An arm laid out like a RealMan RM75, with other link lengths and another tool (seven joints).
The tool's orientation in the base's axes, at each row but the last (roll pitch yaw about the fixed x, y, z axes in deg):
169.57 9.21 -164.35
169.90 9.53 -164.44
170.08 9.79 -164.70
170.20 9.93 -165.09
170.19 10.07 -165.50
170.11 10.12 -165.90
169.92 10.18 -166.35
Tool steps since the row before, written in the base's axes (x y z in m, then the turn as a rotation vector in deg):
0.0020 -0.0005 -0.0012 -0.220 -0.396 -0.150
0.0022 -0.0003 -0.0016 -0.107 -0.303 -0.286
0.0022 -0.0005 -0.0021 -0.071 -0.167 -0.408
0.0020 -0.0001 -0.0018 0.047 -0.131 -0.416
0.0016 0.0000 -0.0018 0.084 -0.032 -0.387
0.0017 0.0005 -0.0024 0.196 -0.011 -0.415
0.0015 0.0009 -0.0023 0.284 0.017 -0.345
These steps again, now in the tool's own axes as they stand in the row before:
-0.0016 -0.0013 0.0013 0.339 -0.334 0.037
-0.0017 -0.0012 0.0017 0.229 -0.303 0.201
-0.0016 -0.0015 0.0022 0.180 -0.206 0.353
-0.0016 -0.0010 0.0020 0.060 -0.207 0.382
-0.0012 -0.0007 0.0019 -0.005 -0.118 0.379
-0.0013 -0.0004 0.0026 -0.112 -0.133 0.425
-0.0012 0.0001 0.0026 -0.215 -0.118 0.374

